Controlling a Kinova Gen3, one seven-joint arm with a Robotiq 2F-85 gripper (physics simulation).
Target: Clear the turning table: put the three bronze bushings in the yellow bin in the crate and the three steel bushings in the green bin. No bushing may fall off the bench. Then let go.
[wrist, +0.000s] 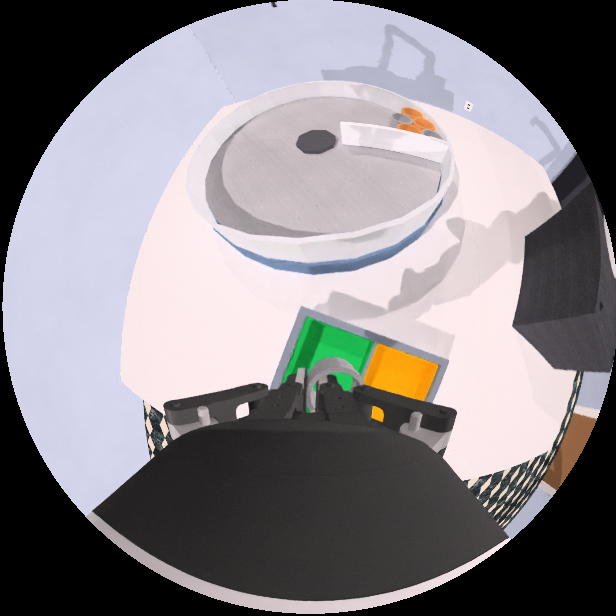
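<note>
My gripper (313, 387) is shut on a steel bushing (330, 370), a grey ring held between the fingertips above the green bin (327, 344). The yellow bin (402, 373) lies right beside it in the same grey crate; I see nothing inside it. The round turning table (321, 166) with its white rim stands farther back. Behind the white guide bar (393, 140), at the table's far right edge, bronze bushings (416, 119) and steel bushings (402, 118) lie bunched together.
A dark grey block (568, 287) stands at the right edge of the bench. The bench's front edge runs close behind the crate, with checkered floor beyond it. A dark hub (314, 141) marks the table's centre.
</note>
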